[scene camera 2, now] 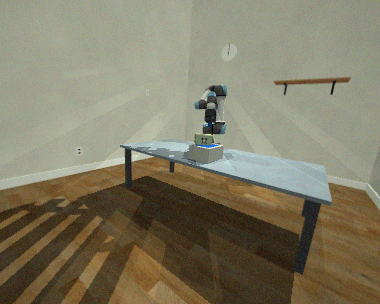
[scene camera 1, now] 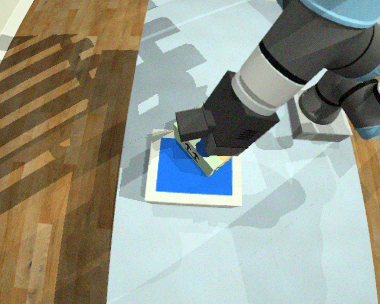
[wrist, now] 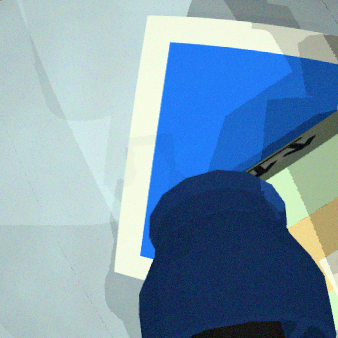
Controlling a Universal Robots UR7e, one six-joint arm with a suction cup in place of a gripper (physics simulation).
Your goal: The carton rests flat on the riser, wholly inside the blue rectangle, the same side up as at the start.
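Frame: origin at the arm's base, x back, y left, z down, level; metres.
Where they show: hand, tool point: point(scene camera 2: 209, 126) point(scene camera 1: 203, 149) point(wrist: 218, 231); arm's base, link origin: point(scene camera 1: 317, 107).
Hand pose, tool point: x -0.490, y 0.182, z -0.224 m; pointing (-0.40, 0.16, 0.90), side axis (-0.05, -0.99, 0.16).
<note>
Things, the pixels of their centre, and the offset from my tool point. Level surfaces: height alone.
- pale green carton, body centre: point(wrist: 316, 221) point(scene camera 1: 207, 139) point(scene camera 2: 203, 139) dy -0.064, dx +0.034, dz +0.120 m
- cream riser, body centre: point(wrist: 236, 161) point(scene camera 1: 194, 170) point(scene camera 2: 206, 151) dy -0.010, dx -0.002, dz +0.223 m
- blue rectangle, body centre: point(wrist: 238, 166) point(scene camera 1: 195, 165) point(scene camera 2: 207, 145) dy -0.010, dx -0.002, dz +0.163 m
- grey table, surface height: dz +0.283 m
The pale green carton point(scene camera 1: 192, 152) point(scene camera 2: 203, 139) point(wrist: 303, 174), with black arrows on its side, lies on the cream riser point(scene camera 1: 192, 199) point(scene camera 2: 205, 155) point(wrist: 147, 100). It is turned at an angle over the back part of the blue rectangle point(scene camera 1: 183, 178) point(scene camera 2: 210, 146) point(wrist: 208, 100). Its far end is hidden behind the wrist, so I cannot tell whether it lies wholly inside the blue. My suction cup point(scene camera 1: 202, 147) point(wrist: 228, 255) is dark blue and hangs right at the carton's top near its arrow-side edge. Whether it still touches the carton is hidden.
The riser stands on the grey table point(scene camera 1: 189, 256) point(scene camera 2: 279, 175). The table's left edge drops to the wooden floor point(scene camera 1: 83, 120). The arm's base mount point(scene camera 1: 309, 129) stands to the right of the riser.
</note>
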